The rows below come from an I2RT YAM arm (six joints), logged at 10 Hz.
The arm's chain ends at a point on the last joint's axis. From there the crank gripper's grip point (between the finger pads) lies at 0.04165 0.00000 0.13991 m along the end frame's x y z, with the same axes.
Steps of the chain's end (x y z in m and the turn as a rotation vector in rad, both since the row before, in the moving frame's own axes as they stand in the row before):
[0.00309 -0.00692 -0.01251 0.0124 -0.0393 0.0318]
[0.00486 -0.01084 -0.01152 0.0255 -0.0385 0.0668]
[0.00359 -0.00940 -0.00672 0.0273 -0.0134 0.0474]
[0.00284 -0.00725 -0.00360 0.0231 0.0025 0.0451]
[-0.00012 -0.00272 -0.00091 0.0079 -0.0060 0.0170]
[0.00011 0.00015 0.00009 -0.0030 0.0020 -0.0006]
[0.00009 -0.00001 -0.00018 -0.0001 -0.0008 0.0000]
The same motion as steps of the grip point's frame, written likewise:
[-0.00243 -0.00743 -0.01098 0.0124 -0.0393 0.0318]
[-0.00053 -0.01182 -0.01003 0.0255 -0.0385 0.0668]
[0.00176 -0.01130 -0.00620 0.0273 -0.0134 0.0474]
[0.00322 -0.00859 -0.00372 0.0231 0.0025 0.0451]
[-0.00096 -0.00313 -0.00066 0.0079 -0.0060 0.0170]
[0.00039 0.00054 0.00001 -0.0030 0.0020 -0.0006]
[-0.00002 0.00000 -0.00015 -0.0001 -0.0008 0.0000]

